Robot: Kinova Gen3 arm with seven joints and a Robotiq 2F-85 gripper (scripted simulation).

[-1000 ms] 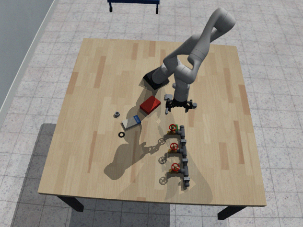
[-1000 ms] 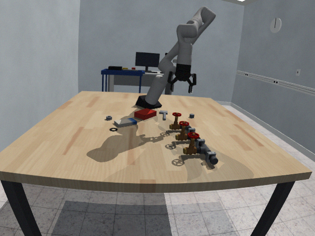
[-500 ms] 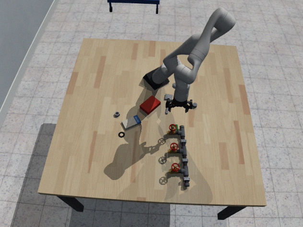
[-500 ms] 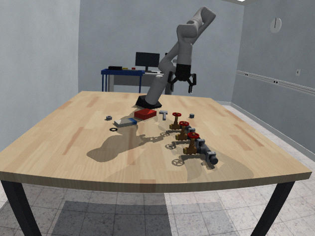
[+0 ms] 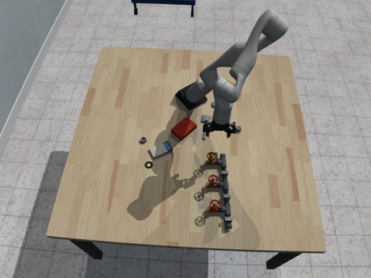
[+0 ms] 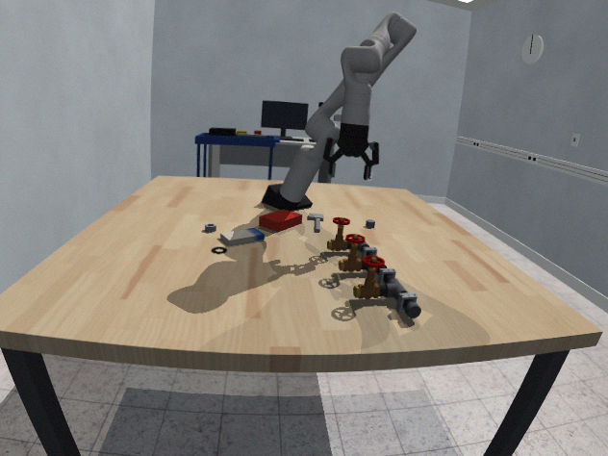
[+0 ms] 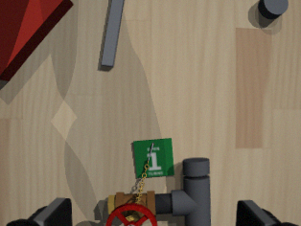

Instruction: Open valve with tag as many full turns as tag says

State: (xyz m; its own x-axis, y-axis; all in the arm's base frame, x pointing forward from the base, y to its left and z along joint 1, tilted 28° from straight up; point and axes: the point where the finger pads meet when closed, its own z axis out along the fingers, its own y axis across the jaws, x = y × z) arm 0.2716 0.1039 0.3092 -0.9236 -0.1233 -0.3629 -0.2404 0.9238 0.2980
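The green tag lies 200 mm below my hand and 10 mm behind it. Round my hand: red block 200 mm to the right, 190 mm below, 110 mm behind; then grey hammer 200 mm below, 180 mm behind, 90 mm to the right.
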